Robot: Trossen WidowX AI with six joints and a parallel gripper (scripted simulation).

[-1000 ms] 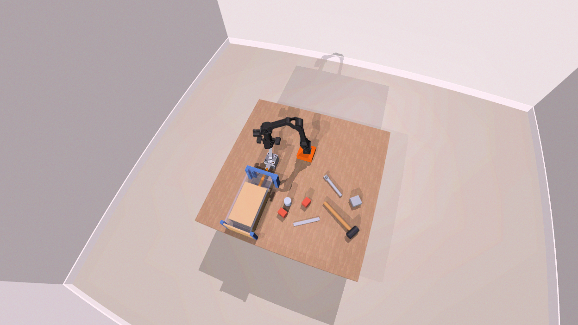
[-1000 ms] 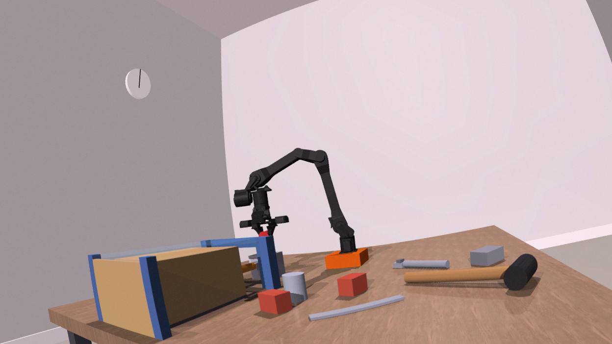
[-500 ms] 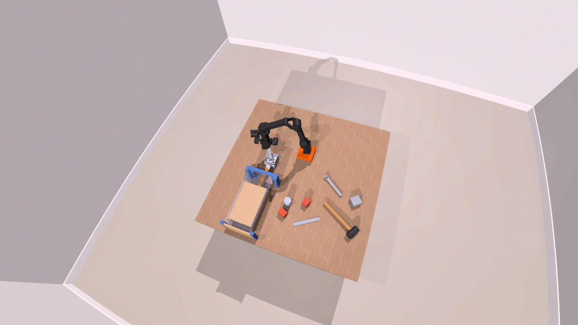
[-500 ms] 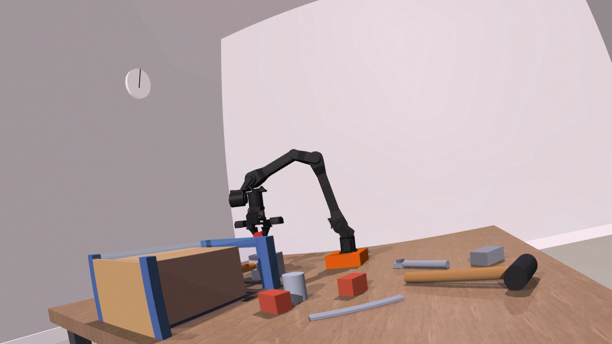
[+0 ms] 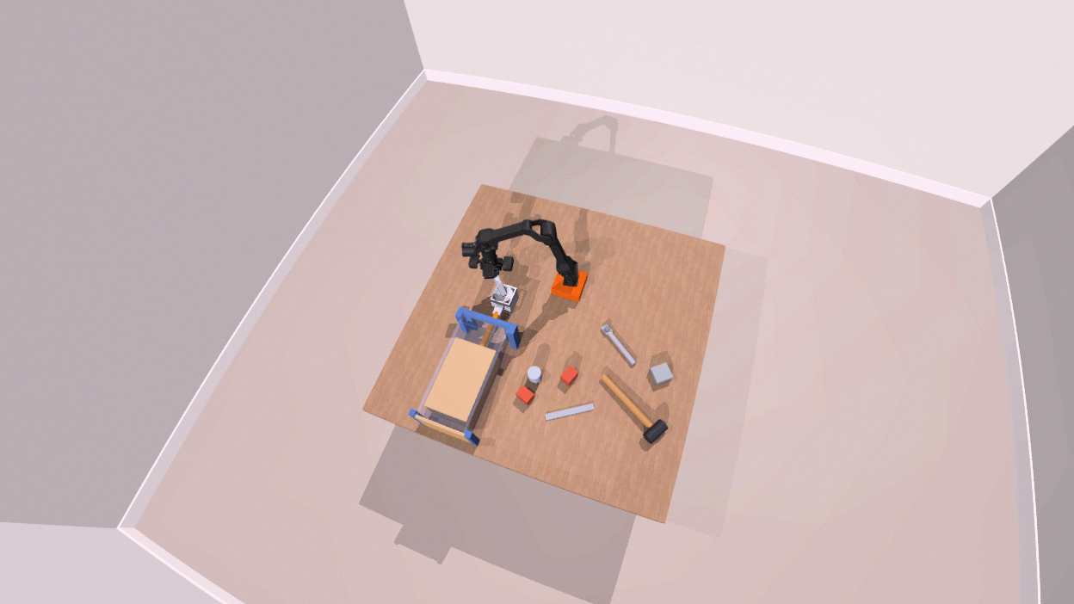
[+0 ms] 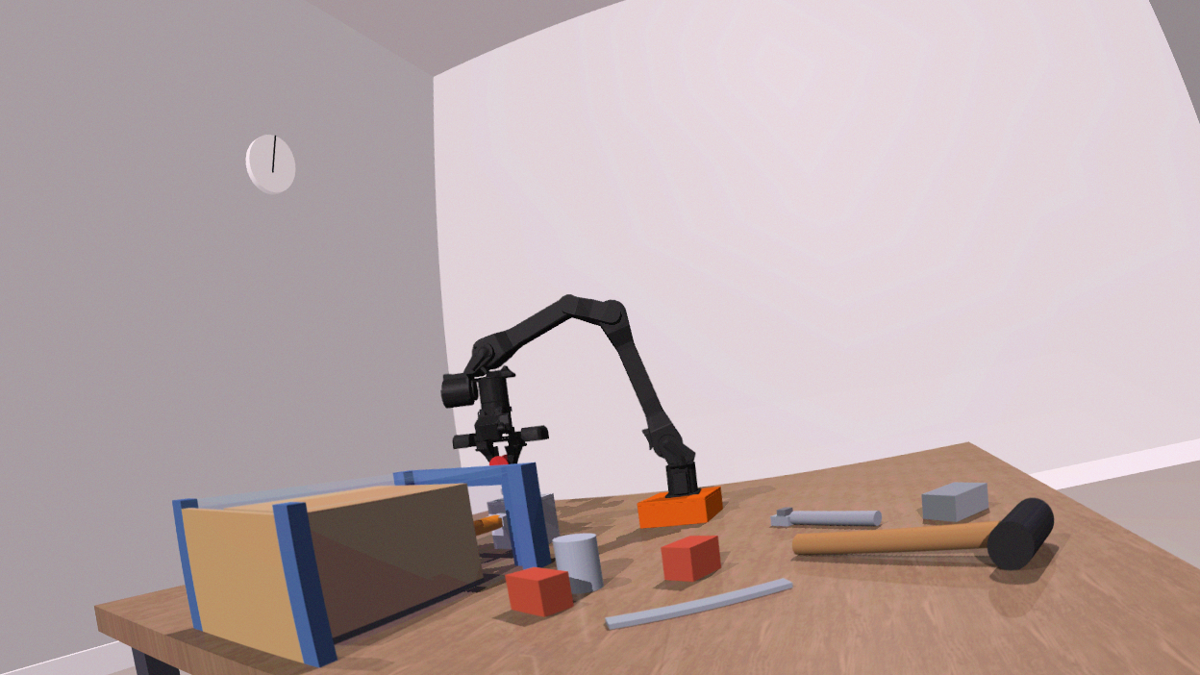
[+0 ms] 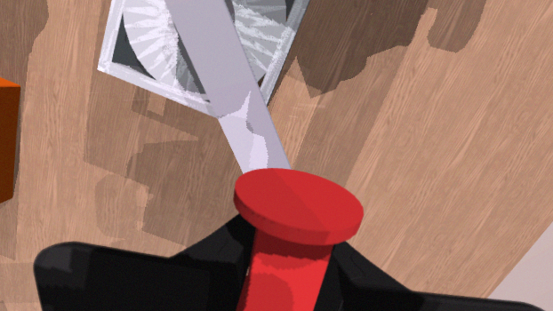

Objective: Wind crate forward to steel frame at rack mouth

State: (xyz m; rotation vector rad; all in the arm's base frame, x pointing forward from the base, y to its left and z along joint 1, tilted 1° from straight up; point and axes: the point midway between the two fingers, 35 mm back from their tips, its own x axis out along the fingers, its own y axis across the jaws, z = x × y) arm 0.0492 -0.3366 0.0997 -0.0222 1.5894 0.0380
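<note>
Now: the grey winch handle 30 mm ahead of my gripper tip, 20 mm to the left of it and 10 mm below it. The rest, counted from my gripper tip: red knob (20 mm above); then blue frame bar (240 mm ahead, 30 mm to the left, 10 mm below); then grey winch (80 mm below, 70 mm ahead, 50 mm to the left).
</note>
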